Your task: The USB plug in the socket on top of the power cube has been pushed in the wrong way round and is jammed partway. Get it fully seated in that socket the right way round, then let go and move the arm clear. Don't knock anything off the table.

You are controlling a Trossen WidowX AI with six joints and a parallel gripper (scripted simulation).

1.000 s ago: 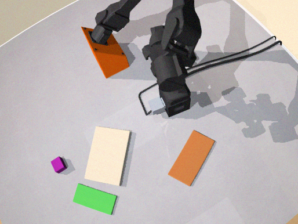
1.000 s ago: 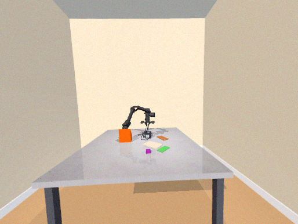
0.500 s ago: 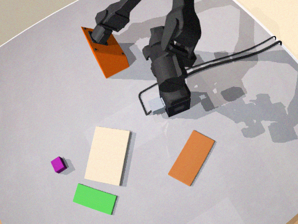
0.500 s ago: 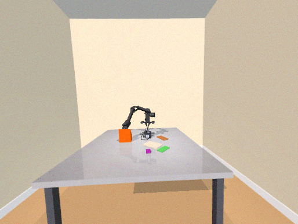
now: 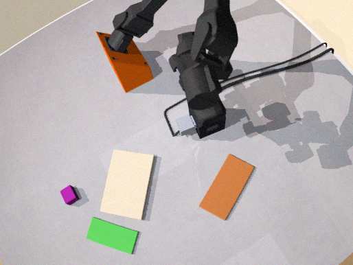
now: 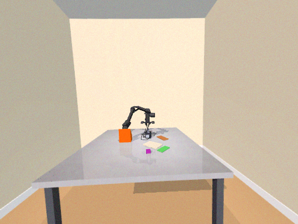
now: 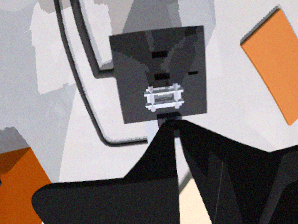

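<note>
The dark USB plug is 2 cm below my gripper tip. The rest, counted from my gripper tip: white-framed socket 6 cm below; orange plastic piece 19 cm ahead, 13 cm below, 2 cm to the right; cream slab 25 cm to the right, 12 cm below, 7 cm ahead.
</note>
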